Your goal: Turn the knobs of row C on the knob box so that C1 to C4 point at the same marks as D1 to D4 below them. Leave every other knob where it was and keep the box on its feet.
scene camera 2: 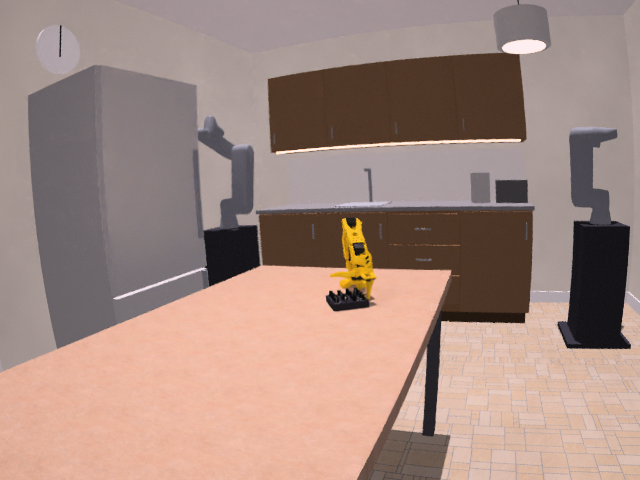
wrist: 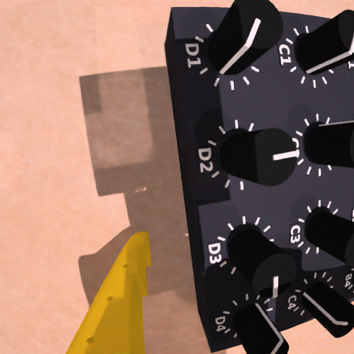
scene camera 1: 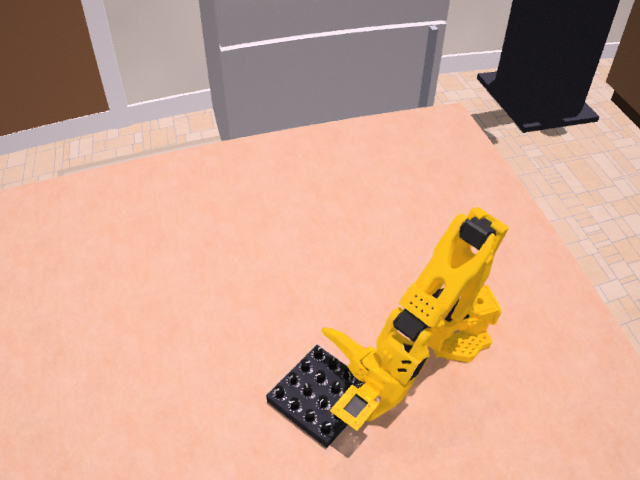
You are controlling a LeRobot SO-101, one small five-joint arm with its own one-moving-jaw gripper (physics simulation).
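Pixels of known places: hand, tool point: point(scene camera 2: 366, 298); arm's base, link origin: point(scene camera 2: 353, 287) point(scene camera 1: 442, 335).
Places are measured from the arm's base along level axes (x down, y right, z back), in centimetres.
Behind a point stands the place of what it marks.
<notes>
The black knob box point(scene camera 1: 297, 422) @[y -7.8, x -1.4, z -24.7 cm] point(scene camera 2: 349, 305) @[y -7.1, x -1.4, z -25.2 cm] point(wrist: 192, 115) stands flat on the table. In the wrist view, D1 point(wrist: 235, 52) points lower left, D2 point(wrist: 245, 155) right, D3 point(wrist: 255, 250) down and D4 point(wrist: 250, 325) upper right. C1 point(wrist: 322, 45) points lower left, C2 point(wrist: 330, 145) up, and C4 point(wrist: 325, 305) left. C3 point(wrist: 327, 225) is cut off at the frame edge, its pointer hidden. My gripper point(scene camera 2: 350, 286) is fully open and empty. The fixed jaw point(wrist: 125, 290) is beside the D-row side of the box, apart from it; the moving jaw point(scene camera 1: 343, 343) @[y -2.1, x -9.3, z -16.8 cm] swings out high.
The pink table point(scene camera 1: 180, 258) @[y 25.7, x 0.0, z -36.0 cm] point(scene camera 2: 206, 361) @[y 11.4, x 0.0, z -69.8 cm] carries the box and the arm's base point(scene camera 1: 465, 346) @[y -3.7, x -1.7, z 1.7 cm]. The arm covers the box's right part in scene camera 1. Row B and row A are mostly outside the wrist view. A grey fridge point(scene camera 1: 325, 77) point(scene camera 2: 149, 180) stands beyond the table.
</notes>
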